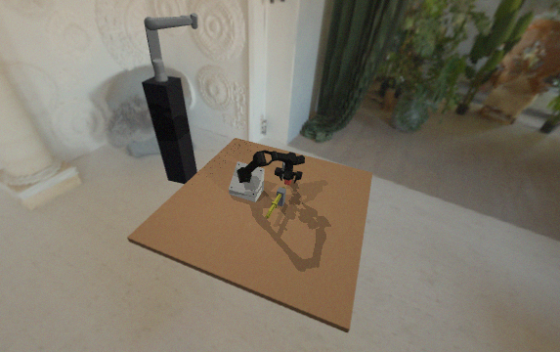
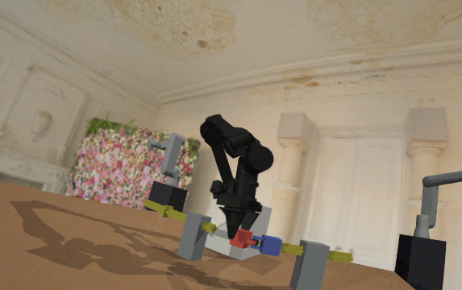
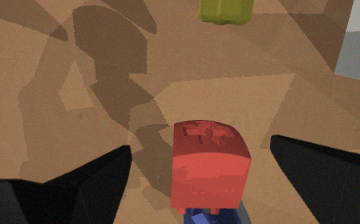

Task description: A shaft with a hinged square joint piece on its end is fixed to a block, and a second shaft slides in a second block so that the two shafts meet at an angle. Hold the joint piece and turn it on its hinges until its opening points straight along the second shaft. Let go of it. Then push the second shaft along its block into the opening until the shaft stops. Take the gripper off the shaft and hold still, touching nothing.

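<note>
Right now the red joint piece is 10 mm to the left of my gripper tip.
</note>
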